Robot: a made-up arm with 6 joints.
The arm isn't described. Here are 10 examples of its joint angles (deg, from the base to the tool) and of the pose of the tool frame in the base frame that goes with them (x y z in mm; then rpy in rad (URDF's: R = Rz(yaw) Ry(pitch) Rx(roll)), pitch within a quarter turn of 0, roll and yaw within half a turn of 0).
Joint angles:
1: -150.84 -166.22 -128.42 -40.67 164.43 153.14
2: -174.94 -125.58 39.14 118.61 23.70 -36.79
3: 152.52 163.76 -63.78 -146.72 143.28 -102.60
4: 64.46 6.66 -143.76 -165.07 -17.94 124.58
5: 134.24 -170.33 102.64 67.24 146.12 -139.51
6: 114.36 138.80 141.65 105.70 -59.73 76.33
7: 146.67 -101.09 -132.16 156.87 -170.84 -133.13
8: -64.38 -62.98 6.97 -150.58 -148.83 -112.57
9: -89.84 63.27 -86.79 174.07 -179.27 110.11
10: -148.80 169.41 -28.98 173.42 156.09 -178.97
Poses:
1: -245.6 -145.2 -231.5 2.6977 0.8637 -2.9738
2: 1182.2 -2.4 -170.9 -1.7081 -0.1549 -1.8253
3: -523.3 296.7 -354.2 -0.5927 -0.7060 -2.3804
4: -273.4 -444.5 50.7 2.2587 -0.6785 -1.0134
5: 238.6 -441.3 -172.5 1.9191 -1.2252 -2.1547
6: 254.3 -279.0 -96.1 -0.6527 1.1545 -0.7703
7: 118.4 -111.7 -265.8 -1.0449 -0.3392 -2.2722
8: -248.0 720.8 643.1 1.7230 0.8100 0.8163
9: 40.6 -272.6 705.6 -2.7566 0.1802 2.7248
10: -338.0 -261.8 -665.3 -0.0807 -0.2679 -2.4696
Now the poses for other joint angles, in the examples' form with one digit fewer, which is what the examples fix.
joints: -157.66 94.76 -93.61 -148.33 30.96 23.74
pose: -393 -150 830 0.218 0.480 1.408
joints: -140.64 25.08 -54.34 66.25 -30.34 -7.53
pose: 126 164 1197 -0.508 -0.726 -1.100
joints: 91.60 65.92 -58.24 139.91 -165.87 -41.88
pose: -25 538 716 2.981 -0.049 1.645
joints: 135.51 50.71 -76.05 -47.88 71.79 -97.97
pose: -80 208 1064 -0.967 0.209 -0.074
